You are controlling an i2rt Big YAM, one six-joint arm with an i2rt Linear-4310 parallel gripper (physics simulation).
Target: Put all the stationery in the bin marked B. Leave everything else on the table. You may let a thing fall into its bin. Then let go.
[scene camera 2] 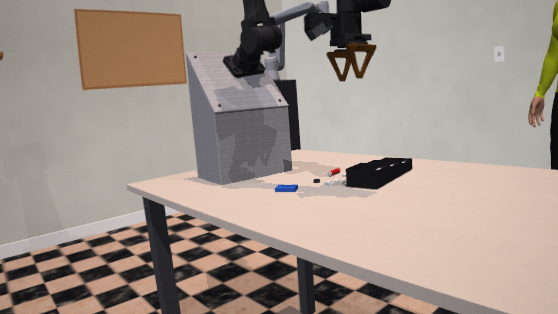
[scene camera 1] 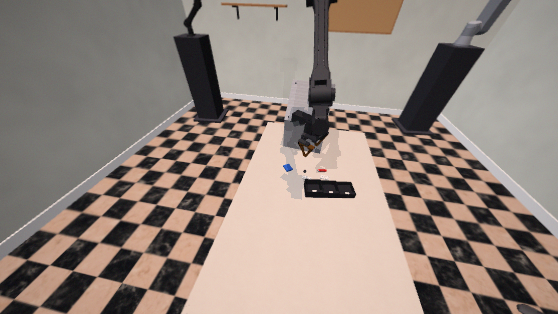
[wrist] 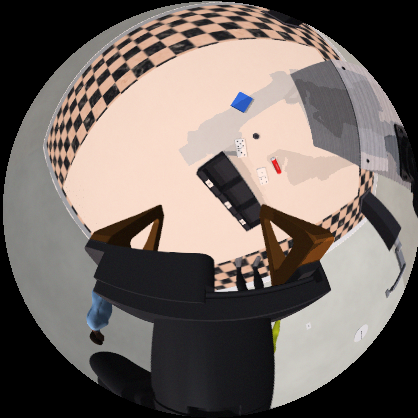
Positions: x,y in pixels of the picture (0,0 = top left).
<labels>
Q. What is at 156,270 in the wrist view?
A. My gripper.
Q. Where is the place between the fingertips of my gripper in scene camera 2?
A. At 350,79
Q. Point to a black three-compartment bin tray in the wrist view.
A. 219,175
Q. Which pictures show the black three-compartment bin tray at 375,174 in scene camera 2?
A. Scene camera 2, scene camera 1 and the wrist view: all of them.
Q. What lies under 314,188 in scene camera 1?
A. A black three-compartment bin tray.
</labels>
